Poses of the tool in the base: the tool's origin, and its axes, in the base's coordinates. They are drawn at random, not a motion.
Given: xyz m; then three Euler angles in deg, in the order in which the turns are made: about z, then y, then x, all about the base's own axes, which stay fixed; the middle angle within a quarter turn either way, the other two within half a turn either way.
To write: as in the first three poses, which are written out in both.
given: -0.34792 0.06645 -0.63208 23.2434 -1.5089 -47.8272
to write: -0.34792 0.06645 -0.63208 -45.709 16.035 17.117
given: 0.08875 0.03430 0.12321 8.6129 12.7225 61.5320
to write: 0.08875 0.03430 0.12321 62.280 -1.596 15.242
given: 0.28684 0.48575 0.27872 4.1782 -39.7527 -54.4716
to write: 0.28684 0.48575 0.27872 -61.958 -18.139 36.209
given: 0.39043 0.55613 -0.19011 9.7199 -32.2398 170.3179
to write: 0.39043 0.55613 -0.19011 163.023 29.335 -16.998
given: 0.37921 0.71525 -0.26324 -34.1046 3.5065 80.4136
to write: 0.37921 0.71525 -0.26324 78.413 34.146 -3.009
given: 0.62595 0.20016 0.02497 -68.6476 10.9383 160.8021
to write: 0.62595 0.20016 0.02497 162.822 13.946 68.386
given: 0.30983 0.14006 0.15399 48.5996 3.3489 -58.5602
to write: 0.30983 0.14006 0.15399 -46.114 41.310 28.490
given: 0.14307 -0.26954 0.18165 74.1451 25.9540 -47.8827
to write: 0.14307 -0.26954 0.18165 7.528 52.537 66.180
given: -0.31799 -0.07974 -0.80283 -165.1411 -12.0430 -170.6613
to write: -0.31799 -0.07974 -0.80283 173.846 -13.922 166.880
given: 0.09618 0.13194 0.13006 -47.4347 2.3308 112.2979
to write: 0.09618 0.13194 0.13006 120.750 42.144 24.281
